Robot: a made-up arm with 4 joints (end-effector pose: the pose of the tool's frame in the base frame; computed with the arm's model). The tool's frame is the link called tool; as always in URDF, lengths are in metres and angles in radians. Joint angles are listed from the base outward.
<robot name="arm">
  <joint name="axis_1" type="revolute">
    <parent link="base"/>
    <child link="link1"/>
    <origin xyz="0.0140 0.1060 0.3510" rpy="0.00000 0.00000 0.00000"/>
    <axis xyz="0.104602 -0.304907 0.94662"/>
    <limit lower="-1.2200" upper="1.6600" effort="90" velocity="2.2"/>
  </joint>
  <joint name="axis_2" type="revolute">
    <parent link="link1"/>
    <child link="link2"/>
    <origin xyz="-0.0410 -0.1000 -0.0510" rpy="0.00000 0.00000 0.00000"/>
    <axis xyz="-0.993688 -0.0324 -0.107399"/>
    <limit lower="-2.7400" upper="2.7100" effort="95" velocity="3"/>
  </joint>
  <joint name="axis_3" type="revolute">
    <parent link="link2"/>
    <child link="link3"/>
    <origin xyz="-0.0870 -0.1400 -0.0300" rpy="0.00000 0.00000 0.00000"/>
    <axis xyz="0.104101 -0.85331 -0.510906"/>
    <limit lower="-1.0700" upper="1.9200" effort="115" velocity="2.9"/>
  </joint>
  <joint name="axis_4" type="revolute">
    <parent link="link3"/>
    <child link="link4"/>
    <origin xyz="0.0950 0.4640 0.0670" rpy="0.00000 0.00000 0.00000"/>
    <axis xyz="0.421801 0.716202 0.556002"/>
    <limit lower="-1.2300" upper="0.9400" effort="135" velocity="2.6"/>
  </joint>
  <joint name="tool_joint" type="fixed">
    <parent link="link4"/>
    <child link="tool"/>
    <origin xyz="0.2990 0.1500 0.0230" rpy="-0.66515 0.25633 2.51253"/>
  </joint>
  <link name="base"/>
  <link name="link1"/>
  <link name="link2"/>
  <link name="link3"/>
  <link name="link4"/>
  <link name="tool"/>
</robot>
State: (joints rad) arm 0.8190 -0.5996 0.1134 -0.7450
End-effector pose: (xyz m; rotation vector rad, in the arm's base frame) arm 0.0695 0.2763 0.7439 -0.9369 -1.6843 2.1156
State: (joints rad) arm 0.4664 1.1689 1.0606 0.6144
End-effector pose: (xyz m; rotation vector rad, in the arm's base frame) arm 0.1694 0.6216 0.2760 1.6321 0.2042 -2.2602
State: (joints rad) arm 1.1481 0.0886 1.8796 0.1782
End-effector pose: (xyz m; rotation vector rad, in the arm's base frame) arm -0.1792 -0.0913 0.9131 -1.7106 -2.3588 0.8394
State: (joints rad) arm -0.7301 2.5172 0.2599 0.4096
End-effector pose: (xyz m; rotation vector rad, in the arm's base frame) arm -0.0623 -0.4520 0.0088 0.0418 2.4184 1.6215
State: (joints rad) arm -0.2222 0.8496 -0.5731 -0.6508
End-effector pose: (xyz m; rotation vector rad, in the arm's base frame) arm 0.2078 0.2459 -0.0906 -0.7936 0.9267 2.4675
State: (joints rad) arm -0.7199 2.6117 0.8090 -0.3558
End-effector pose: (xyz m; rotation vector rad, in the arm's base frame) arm 0.1330 -0.1621 -0.1642 0.7571 -1.7147 -1.2917
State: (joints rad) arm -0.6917 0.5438 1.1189 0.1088
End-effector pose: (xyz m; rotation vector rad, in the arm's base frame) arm 0.4684 0.2110 0.5465 -1.6623 0.2857 1.6993
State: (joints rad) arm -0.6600 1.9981 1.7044 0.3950
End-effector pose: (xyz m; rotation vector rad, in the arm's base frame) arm 0.3102 0.3642 -0.1319 1.3332 -1.1077 -1.9153
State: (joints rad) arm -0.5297 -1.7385 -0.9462 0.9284
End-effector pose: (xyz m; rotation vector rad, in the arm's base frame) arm -0.2568 0.1917 0.9676 -0.9053 2.0477 -1.0822
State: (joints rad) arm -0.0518 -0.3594 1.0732 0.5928
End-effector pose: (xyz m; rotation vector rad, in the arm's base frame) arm 0.3130 0.1414 0.8179 -1.0042 -1.4843 1.7453
